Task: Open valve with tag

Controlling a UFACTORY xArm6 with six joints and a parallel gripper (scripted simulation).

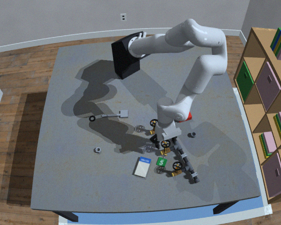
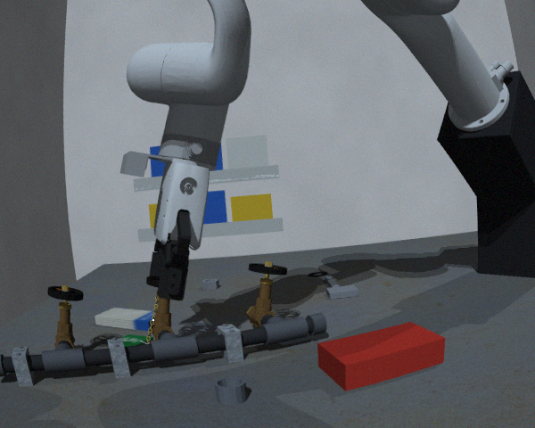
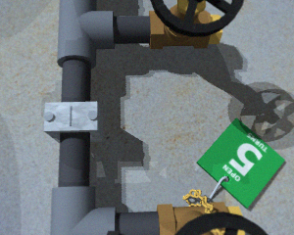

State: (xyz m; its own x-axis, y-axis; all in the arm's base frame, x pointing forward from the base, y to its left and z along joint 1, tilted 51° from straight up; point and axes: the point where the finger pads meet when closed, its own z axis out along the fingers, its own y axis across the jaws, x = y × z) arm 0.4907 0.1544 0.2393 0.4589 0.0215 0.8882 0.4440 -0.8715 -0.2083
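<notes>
My gripper is now 6 cm short of the green tag and 9 cm above it. From my hand the other things lie so: notepad (13 cm ahead, 9 cm to the right, 8 cm below); grey flat tool (16 cm behind, 32 cm to the right, 8 cm below); red block (27 cm behind, 5 cm to the left, 7 cm below).
</notes>
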